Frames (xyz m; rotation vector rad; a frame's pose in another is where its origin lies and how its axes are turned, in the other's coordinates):
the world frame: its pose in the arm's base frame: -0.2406 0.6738 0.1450 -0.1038 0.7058 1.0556
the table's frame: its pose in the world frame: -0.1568 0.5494 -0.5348 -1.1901 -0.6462 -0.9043
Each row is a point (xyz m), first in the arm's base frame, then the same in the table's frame.
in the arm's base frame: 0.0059 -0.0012 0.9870
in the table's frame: 0.6857 -1.2744 -0.6024
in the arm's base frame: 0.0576 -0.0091 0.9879
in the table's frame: 0.7202 -1.2830 -0.6408
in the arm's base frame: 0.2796 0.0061 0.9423
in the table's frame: 0.8831 -1.2525 -0.7961
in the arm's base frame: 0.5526 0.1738 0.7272
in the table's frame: 1.1259 -1.0026 -0.9620
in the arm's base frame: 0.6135 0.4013 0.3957
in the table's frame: 1.2109 -0.6069 -1.0017
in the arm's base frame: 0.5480 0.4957 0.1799
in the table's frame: 1.1553 -0.3690 -0.9922
